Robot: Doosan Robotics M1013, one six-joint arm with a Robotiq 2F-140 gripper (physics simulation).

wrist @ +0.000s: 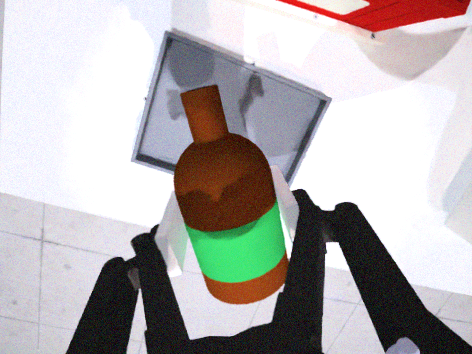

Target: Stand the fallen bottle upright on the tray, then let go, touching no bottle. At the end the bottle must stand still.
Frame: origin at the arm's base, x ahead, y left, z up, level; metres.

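Seen in the pictures: gripper, fingertip midpoint: [228,194].
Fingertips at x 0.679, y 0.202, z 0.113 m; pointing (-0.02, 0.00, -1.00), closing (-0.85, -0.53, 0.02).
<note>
A point is followed by its place in that frame.
A brown bottle [227,200] @[x 0.688, y 0.182, z 0.167 m] with a green band is in the middle of the wrist view. Its neck points up the picture and a little left, and its base is near the palm. My gripper [228,194] @[x 0.679, y 0.202, z 0.113 m] is shut on the bottle, one pale finger pad on each side of its body. The grey tray [291,85] @[x 0.608, y 0.098, z -0.081 m] with a raised rim lies beyond the bottle, looking small, so the bottle is held well above it. The bottle hides the tray's near edge in part. Dark shadows fall on the tray floor.
A red object [400,12] @[x 0.551, y -0.004, z 0.016 m] with a pale panel stands at the top right, beyond the tray. A white surface [380,150] @[x 0.413, y 0.148, z -0.106 m] surrounds the tray. A tiled floor [75,260] shows below the surface's edge.
</note>
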